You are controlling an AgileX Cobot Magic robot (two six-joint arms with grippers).
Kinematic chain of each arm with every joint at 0, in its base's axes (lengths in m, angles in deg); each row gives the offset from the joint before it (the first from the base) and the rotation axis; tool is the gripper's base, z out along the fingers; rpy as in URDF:
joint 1: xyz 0 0 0.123 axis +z
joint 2: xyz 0 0 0 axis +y
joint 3: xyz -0.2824 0 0.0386 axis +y
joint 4: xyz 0.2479 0 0.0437 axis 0.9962 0 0.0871
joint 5: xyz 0 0 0 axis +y
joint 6: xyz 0.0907 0 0.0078 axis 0.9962 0 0.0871
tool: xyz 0 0 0 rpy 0 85 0
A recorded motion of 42 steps. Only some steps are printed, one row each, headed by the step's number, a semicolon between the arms.
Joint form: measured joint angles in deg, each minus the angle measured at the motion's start. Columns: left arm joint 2, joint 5, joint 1, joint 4, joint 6, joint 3; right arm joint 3, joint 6, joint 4, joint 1, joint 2, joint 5.
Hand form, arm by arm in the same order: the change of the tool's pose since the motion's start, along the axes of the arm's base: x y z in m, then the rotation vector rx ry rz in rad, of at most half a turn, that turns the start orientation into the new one. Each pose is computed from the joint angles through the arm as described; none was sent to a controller.
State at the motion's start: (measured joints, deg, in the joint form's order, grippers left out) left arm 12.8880 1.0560 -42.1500 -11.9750 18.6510 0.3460; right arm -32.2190 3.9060 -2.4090 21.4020 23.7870 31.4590
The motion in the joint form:
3: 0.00 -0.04 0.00 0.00 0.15 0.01; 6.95 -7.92 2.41 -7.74 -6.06 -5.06
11: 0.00 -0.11 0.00 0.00 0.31 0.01; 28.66 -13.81 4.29 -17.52 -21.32 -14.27
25: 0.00 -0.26 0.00 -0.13 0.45 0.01; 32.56 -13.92 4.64 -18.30 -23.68 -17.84
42: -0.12 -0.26 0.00 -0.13 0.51 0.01; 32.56 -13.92 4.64 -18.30 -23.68 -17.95
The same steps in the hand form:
3: 0.0000 0.0000 0.0000 0.0016 -0.0021 -0.0003; -0.0084 -0.0114 -0.0239 -0.0667 -0.0957 -0.0857
11: 0.0000 0.0000 0.0001 0.0028 -0.0049 -0.0005; -0.0219 -0.0236 -0.1190 -0.1306 -0.1518 -0.2305
25: 0.0001 0.0000 0.0003 0.0013 -0.0070 0.0000; -0.0219 -0.0244 -0.1341 -0.1213 -0.1850 -0.2483
42: 0.0000 0.0001 0.0005 0.0007 -0.0092 -0.0001; -0.0218 -0.0244 -0.1339 -0.1210 -0.1869 -0.2485

